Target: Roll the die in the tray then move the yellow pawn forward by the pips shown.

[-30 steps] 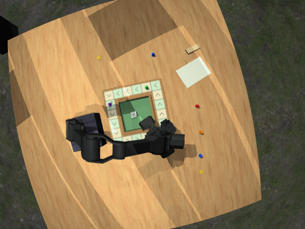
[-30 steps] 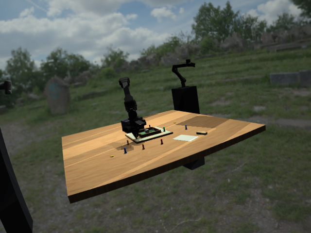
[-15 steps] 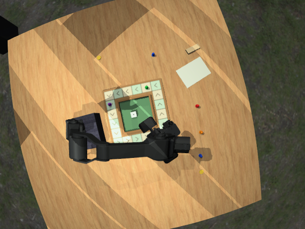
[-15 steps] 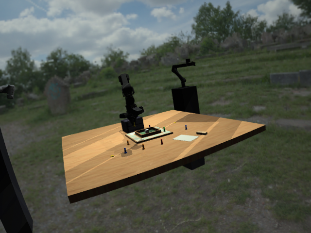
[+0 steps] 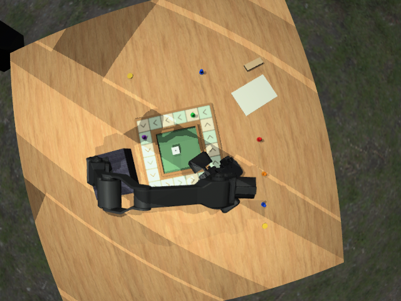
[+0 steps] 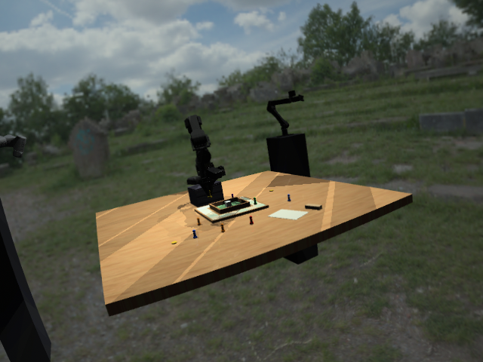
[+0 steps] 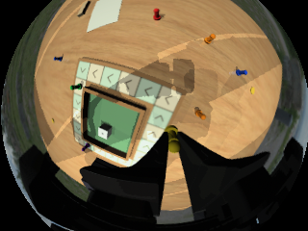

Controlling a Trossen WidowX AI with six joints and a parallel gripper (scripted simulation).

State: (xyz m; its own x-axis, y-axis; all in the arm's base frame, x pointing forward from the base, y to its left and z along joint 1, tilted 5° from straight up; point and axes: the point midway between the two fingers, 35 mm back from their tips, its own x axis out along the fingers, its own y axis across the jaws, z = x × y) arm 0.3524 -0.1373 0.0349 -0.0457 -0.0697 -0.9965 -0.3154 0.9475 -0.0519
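The white die is 90 mm behind my gripper tip, 130 mm to the left of it and 90 mm below it. From my gripper tip the other things lie so: green tray 80 mm behind, 120 mm to the left, 110 mm below; red pawn 200 mm ahead, 80 mm to the left, 100 mm below; yellow pawn 10 mm above.
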